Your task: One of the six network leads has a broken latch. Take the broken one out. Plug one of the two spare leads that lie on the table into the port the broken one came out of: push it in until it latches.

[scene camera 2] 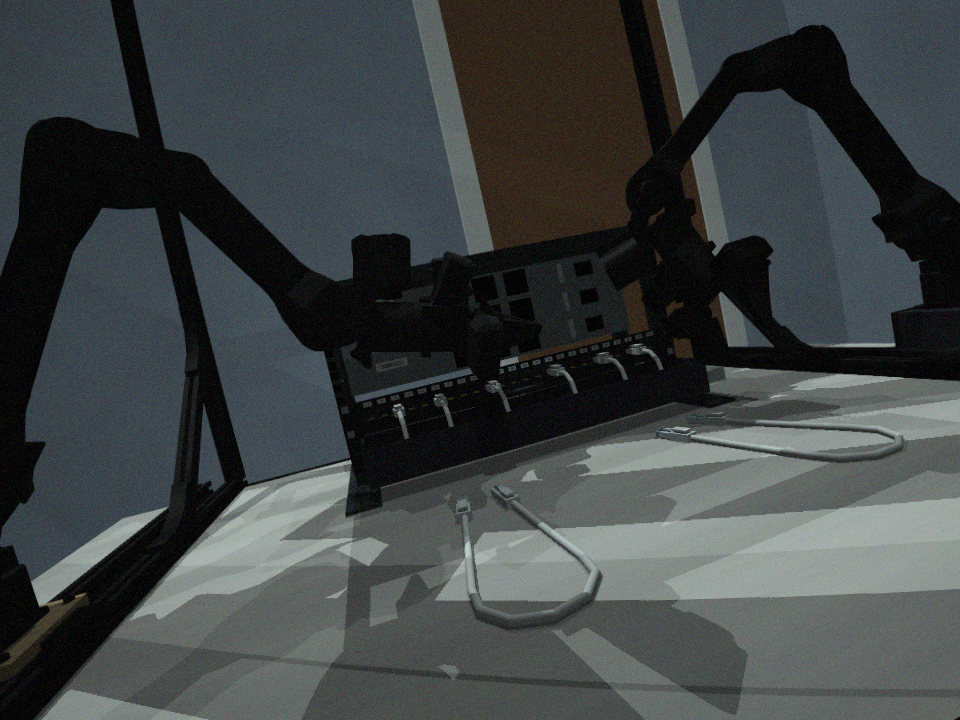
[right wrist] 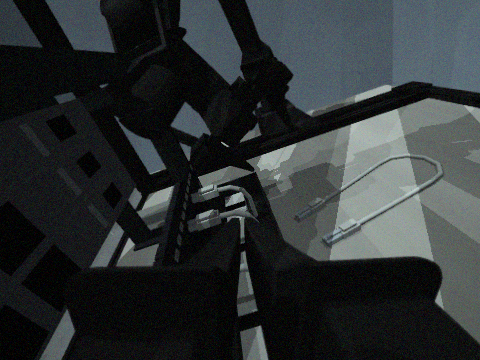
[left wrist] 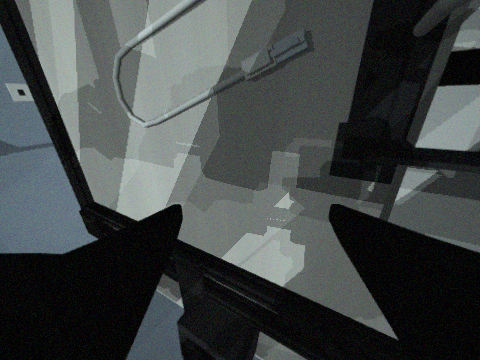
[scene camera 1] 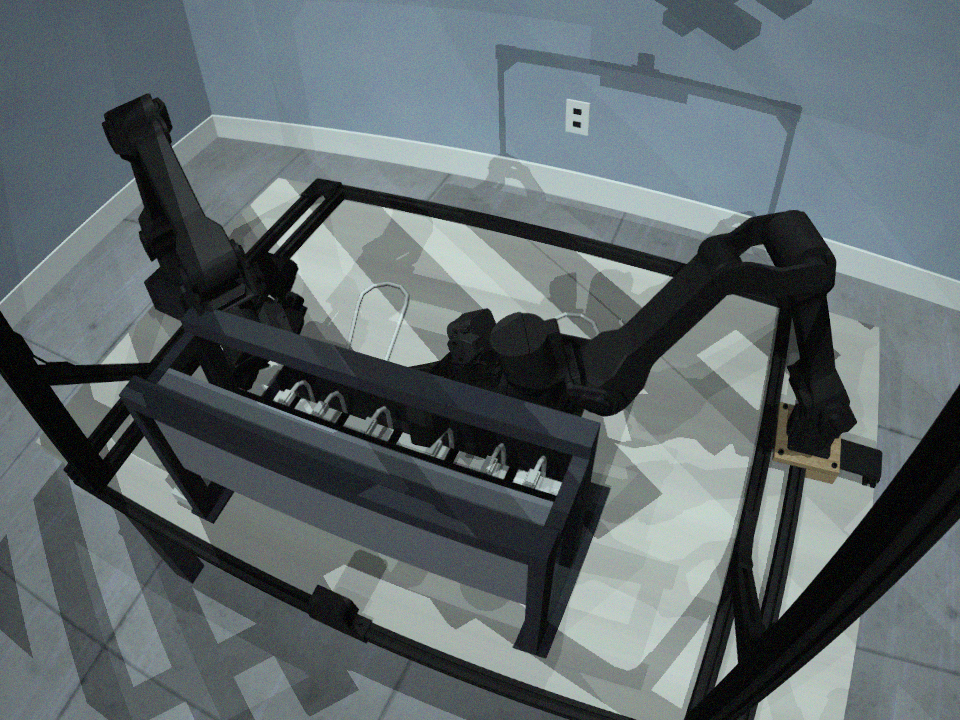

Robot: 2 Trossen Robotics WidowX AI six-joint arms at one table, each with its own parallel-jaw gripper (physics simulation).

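Places are measured from the left arm's base along level axes (x back, y right, z up), in millimetres.
Where they show: left gripper, fingertip midpoint: (scene camera 2: 748,347) (right wrist: 272,151) (left wrist: 255,211); right gripper, fingertip midpoint: (scene camera 2: 540,328) (right wrist: 241,225); left arm's base at its link origin: (scene camera 2: 956,303) (right wrist: 272,107); right arm's base at its link origin: (scene camera 1: 809,436).
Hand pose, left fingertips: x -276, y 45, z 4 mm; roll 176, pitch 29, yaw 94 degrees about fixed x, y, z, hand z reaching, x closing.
Observation:
Things, the pixels of their top centre, and the offset from my left fingertips. "spot": a spot on its surface instead.
- spare lead at a spot on its surface: (scene camera 2: 535,616) spot: dx -366, dy -290, dz -66 mm
- dark rack at its top centre: (scene camera 1: 355,373) (scene camera 2: 487,254) dx -272, dy +132, dz +191 mm
Six leads with white plugs stand in the rack's port row; the end ones (scene camera 1: 538,476) (scene camera 2: 639,350) show clearly. I cannot tell which latch is broken. My right gripper (scene camera 1: 422,426) (scene camera 2: 486,368) (right wrist: 241,225) is shut, low in the rack opening beside the middle leads. No plug can be made out between its fingers, which hide part of the row in the right wrist view. My left gripper (left wrist: 255,211) is open and empty above the table. One spare lead (scene camera 2: 891,441) (left wrist: 145,123) (right wrist: 390,207) lies near the left arm; the other spare lead (scene camera 2: 535,616) lies before the rack.
The dark rack (scene camera 1: 341,488) (scene camera 2: 527,430) stands across the table between the arms. Black frame bars (scene camera 1: 504,224) (left wrist: 45,110) edge the table. A wooden mount (scene camera 1: 814,467) holds the right arm's base. The left arm (scene camera 1: 186,209) (scene camera 2: 868,116) stands beside the rack's end.

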